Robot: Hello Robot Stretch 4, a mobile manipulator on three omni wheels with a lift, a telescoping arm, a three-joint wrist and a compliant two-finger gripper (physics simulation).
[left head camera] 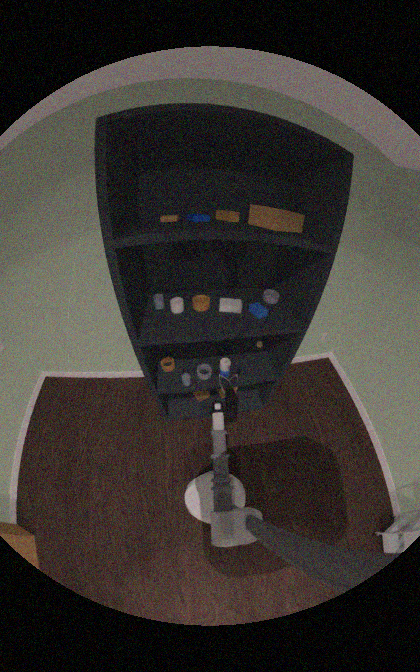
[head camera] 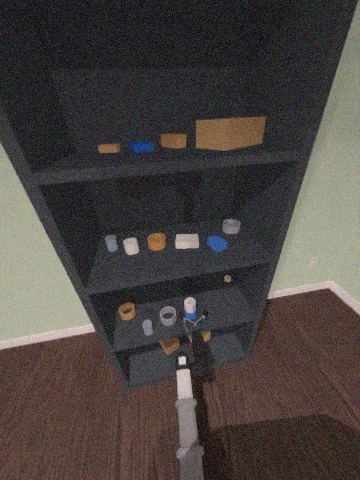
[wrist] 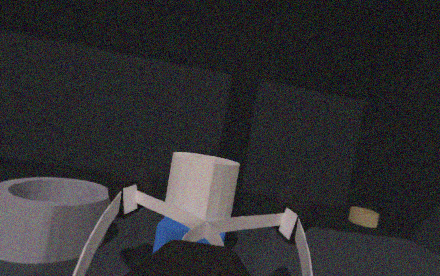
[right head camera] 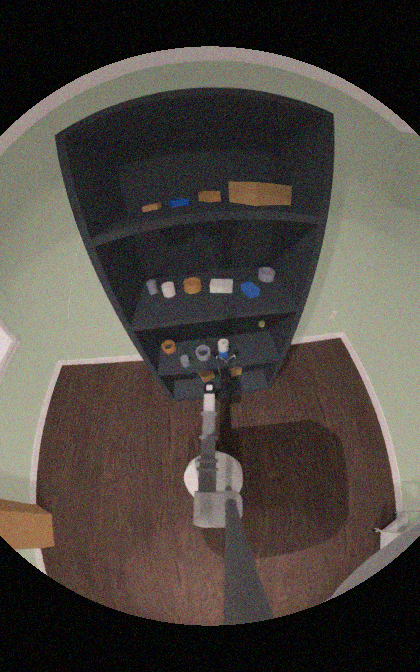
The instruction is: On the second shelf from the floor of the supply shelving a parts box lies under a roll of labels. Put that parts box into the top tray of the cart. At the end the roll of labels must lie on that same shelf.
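Frame: origin at the robot's base, x left, y ahead, z down, level; millimetres.
Seen in the pictures: gripper, fingertip midpoint: (head camera: 193, 310) (wrist: 211, 194).
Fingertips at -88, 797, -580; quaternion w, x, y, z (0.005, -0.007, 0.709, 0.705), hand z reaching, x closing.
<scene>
Offsets run from my fingertips to a thing's top centre, as dx, dy, dz. "*": to the spot under its first point. Level surfaces: height alone.
The blue parts box @(+9, +37, +33) (head camera: 190, 316) (left head camera: 224, 373) (right head camera: 223, 355) (wrist: 167, 232) lies on the second shelf @(dz +73) (head camera: 227, 309) from the floor, its lower part hidden by my gripper in the wrist view. The white roll of labels @(* +17, +23, -27) (head camera: 189, 304) (left head camera: 225, 363) (right head camera: 223, 344) (wrist: 195, 185) stands upright on it. My gripper (head camera: 194, 316) (left head camera: 229, 377) (right head camera: 226, 358) (wrist: 211, 194) is open, pointing into this shelf, with its fingers spread left and right in front of the box and roll. Nothing is held. The cart cannot be made out clearly.
A grey ring @(+149, +18, +25) (head camera: 168, 316) (wrist: 50, 220) stands left of the box. A small grey cylinder @(+266, -54, +3) (head camera: 147, 327) and an orange ring @(+404, +80, +23) (head camera: 127, 311) are farther left. A small tan disc @(-298, +286, +48) (head camera: 227, 278) (wrist: 363, 217) is at the back right. The shelf above (head camera: 175, 270) overhangs.
</scene>
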